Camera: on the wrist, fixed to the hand. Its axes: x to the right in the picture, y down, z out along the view.
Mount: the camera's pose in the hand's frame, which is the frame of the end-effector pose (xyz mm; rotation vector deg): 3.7 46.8 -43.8 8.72 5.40 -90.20
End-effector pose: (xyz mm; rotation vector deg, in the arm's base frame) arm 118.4 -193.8 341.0 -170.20 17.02 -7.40
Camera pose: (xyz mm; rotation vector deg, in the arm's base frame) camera 108.7 -246.2 376.9 -129.56 -107.73 -22.74
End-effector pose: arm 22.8 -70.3 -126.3 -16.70 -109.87 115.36
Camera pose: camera 31.0 -29.7 -175.4 50.28 -63.75 54.27
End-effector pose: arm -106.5 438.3 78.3 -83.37 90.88 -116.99
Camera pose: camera -160.5 444.6 44.2 98.67 2.13 86.49
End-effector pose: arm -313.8 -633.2 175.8 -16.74 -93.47 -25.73
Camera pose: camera -254.5 -611.7 187.9 69.67 -86.03 -82.43
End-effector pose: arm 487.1 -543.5 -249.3 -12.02 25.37 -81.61
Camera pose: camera 511.5 -535.0 -308.1 -22.96 10.53 -172.09
